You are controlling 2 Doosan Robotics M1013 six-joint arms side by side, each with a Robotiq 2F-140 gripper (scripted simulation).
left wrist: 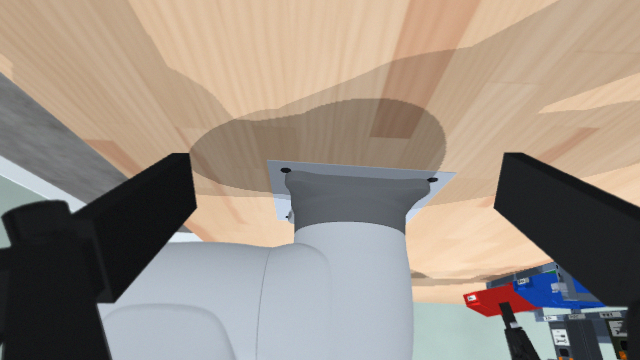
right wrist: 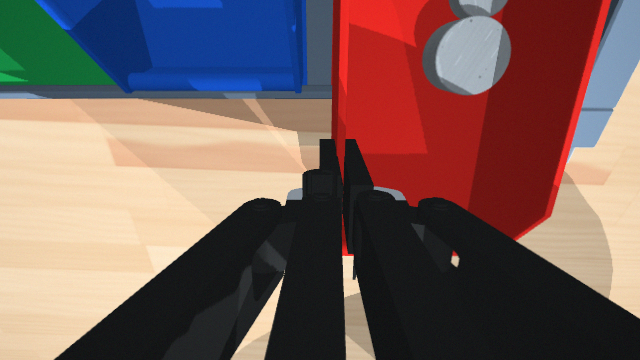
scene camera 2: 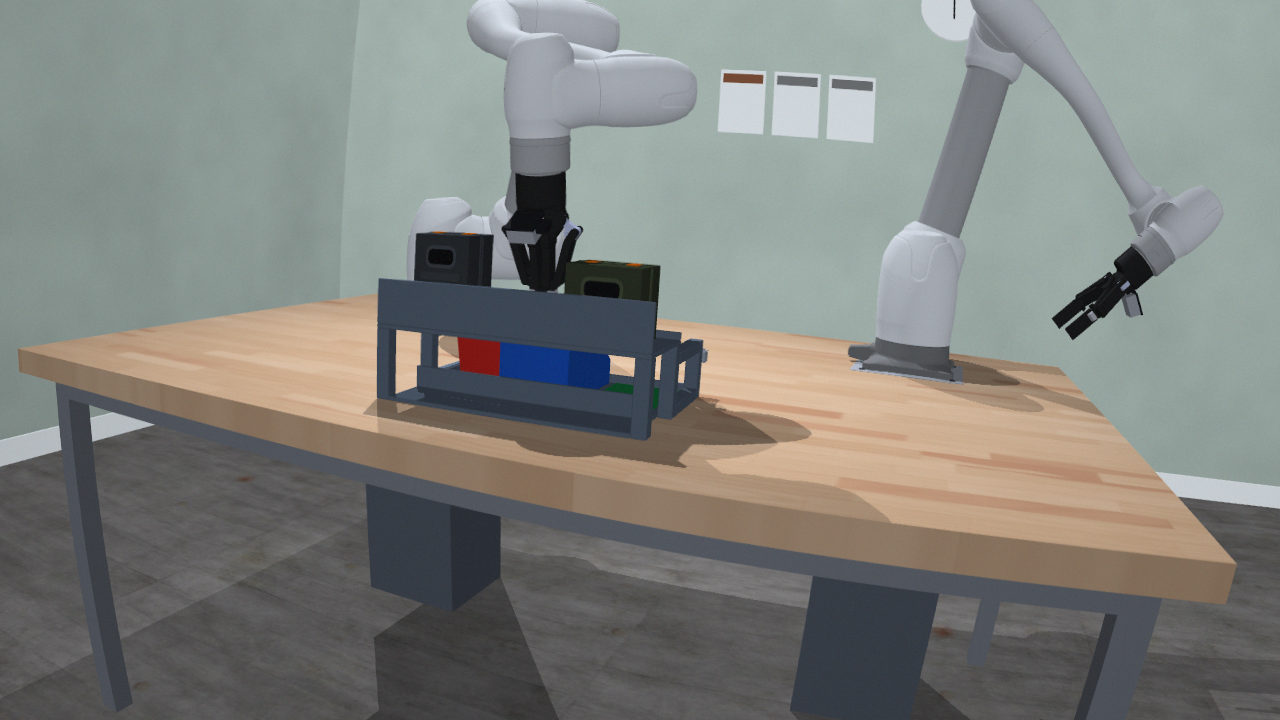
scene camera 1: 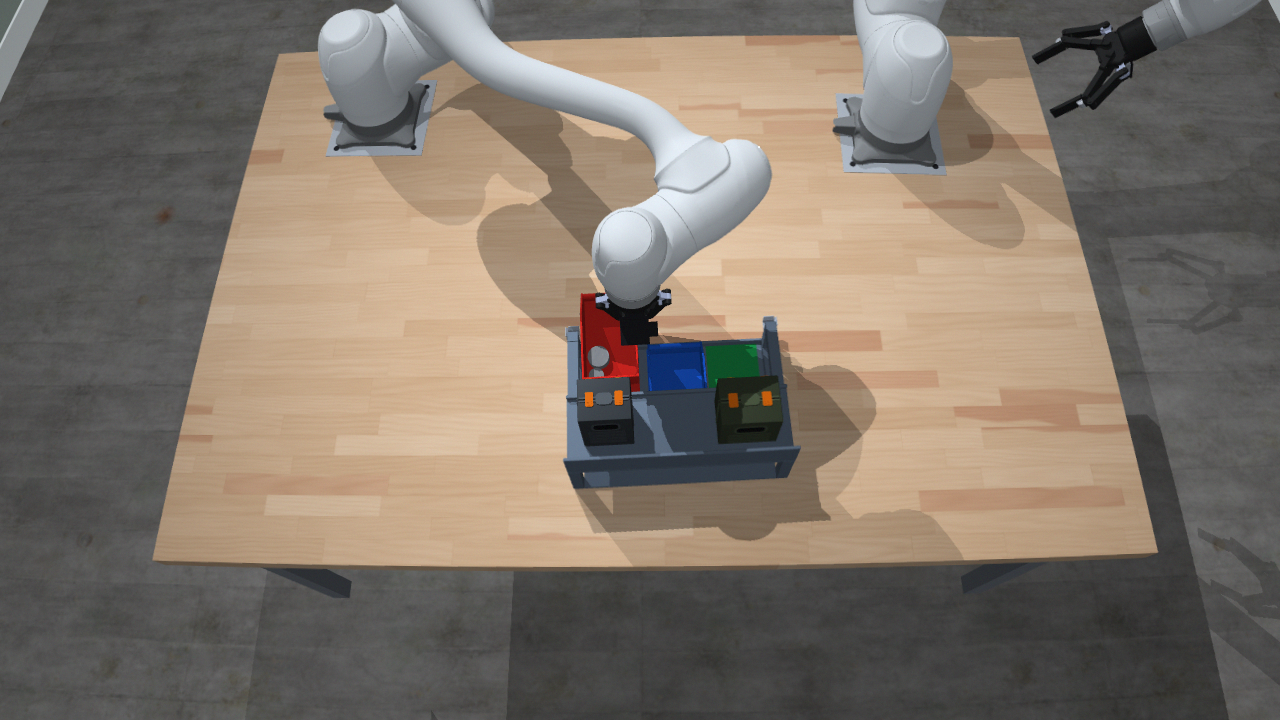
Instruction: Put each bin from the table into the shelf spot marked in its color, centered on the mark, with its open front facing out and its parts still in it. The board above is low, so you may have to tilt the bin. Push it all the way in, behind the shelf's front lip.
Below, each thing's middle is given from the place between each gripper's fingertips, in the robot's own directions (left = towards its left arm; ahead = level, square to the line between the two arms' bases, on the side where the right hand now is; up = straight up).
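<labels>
Red bin [scene camera 1: 598,328]: my right gripper [scene camera 1: 635,323] is 2 cm short of it, 5 cm to the left of it and 4 cm above it. Blue bin [scene camera 2: 581,369], counted from my right hand: 8 cm to the left, 10 cm ahead, 6 cm below.
From my left hand [scene camera 1: 1043,86], the blue bin is 70 cm ahead, 76 cm to the right and 8 cm below; the red bin is 62 cm ahead, 88 cm to the right and 6 cm below.
</labels>
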